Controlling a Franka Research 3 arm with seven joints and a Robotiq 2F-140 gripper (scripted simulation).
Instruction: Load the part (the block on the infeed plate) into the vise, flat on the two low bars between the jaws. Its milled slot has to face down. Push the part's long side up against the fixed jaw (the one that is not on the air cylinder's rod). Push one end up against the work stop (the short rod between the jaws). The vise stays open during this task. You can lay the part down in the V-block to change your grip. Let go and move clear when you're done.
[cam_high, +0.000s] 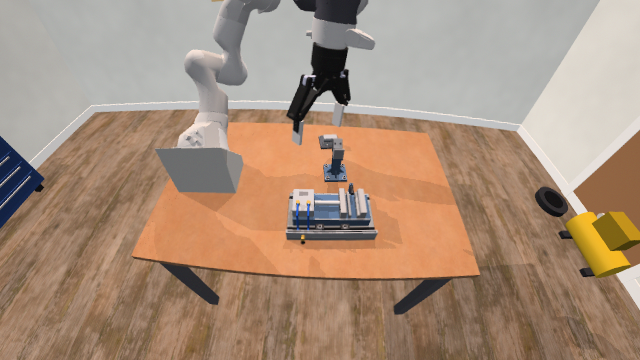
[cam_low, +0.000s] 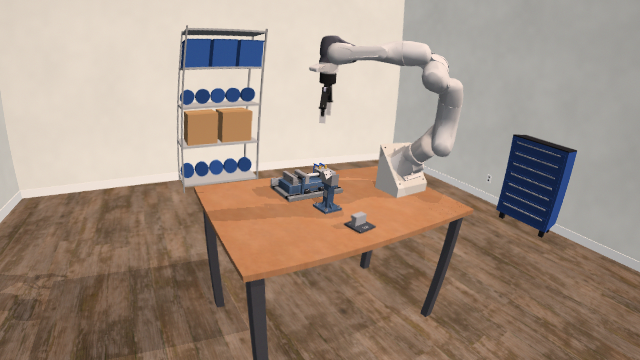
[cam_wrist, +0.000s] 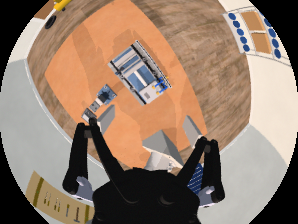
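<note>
Right now my hand is 4 cm short of the part, 37 cm to the right of it and 34 cm above it. From my hand the other things lie so: fixed jaw: 16 cm ahead, 1 cm to the right, 29 cm below; then air cylinder: 4 cm behind, 2 cm to the right, 28 cm below; then vise: 6 cm ahead, 2 cm to the right, 32 cm below.
</note>
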